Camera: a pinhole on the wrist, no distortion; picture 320 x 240 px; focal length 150.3 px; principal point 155.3 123.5 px. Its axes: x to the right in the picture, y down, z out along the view. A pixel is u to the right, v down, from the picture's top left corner.
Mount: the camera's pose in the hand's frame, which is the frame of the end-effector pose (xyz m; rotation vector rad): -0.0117 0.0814 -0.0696 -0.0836 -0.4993 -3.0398
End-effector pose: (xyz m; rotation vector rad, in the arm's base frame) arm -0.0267 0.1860 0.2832 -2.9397 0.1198 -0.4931
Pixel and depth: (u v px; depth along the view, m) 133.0 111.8 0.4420
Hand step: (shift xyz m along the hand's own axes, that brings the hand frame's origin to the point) 0.0707 0.2591 0.3335
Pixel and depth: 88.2 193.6 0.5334
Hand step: 0.2659 0.0293 0.4990
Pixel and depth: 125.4 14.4 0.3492
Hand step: 0.0556 0.4367 0.1758
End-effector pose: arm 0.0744 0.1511 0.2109 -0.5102 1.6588 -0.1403
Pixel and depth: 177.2 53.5 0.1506
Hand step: -0.0317 0.1950 0.0520
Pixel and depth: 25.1 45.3 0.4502
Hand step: 0.3808 0.4670 0.2573
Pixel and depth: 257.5 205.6 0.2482
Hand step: -0.1599 0.0244 0.2190
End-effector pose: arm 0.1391 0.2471 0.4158 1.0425 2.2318 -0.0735
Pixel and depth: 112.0 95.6 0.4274
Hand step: 0.1244 0.2998 0.3018
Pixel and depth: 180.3 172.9 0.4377
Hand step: -0.0553 0.0822 0.3948
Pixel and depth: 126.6 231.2 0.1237
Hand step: 0.0233 0.0385 0.0741
